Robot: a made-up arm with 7 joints.
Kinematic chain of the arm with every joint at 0, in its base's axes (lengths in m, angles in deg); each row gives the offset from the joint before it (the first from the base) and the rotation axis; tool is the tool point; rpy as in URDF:
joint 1: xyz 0 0 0.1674 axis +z
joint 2: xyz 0 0 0 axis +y
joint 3: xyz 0 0 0.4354 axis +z
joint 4: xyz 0.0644 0 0 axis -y
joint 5: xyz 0.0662 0 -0.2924 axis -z
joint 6: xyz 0 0 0 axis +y
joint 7: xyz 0.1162 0 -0.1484 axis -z
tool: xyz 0 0 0 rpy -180 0 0
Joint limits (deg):
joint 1: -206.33..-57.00
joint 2: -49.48..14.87
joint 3: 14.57..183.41
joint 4: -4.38..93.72
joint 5: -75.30..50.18
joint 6: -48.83..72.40
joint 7: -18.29..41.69
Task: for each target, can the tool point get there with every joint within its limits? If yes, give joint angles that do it. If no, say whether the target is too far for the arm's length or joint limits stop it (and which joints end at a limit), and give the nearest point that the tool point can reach.
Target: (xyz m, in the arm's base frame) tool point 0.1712 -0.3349 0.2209
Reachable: yes | joints -157.81 -43.45 90.89 23.93 16.51 16.87 7.67
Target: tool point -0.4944 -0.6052 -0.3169
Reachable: no: joint limits stop it (at a limit: joint 2, joint 3) | nearest point -0.2830 -0.3465 0.1703 | short by 0.591 m
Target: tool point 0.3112 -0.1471 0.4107
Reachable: yes | joints -106.09 -37.50 68.37 15.44 17.25 -33.59 3.32
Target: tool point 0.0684 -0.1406 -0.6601
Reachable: no: joint limits stop it (at a limit: joint 1, joint 2) | nearest point 0.2132 -0.1585 -0.0721 | short by 0.606 m
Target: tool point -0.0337 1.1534 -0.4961
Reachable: no: too far | nearest point -0.0203 0.6931 0.0330 | short by 0.701 m
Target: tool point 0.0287 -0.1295 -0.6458
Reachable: no: joint limits stop it (at a limit: joint 1, joint 2) | nearest point 0.1948 -0.1540 -0.0670 | short by 0.603 m
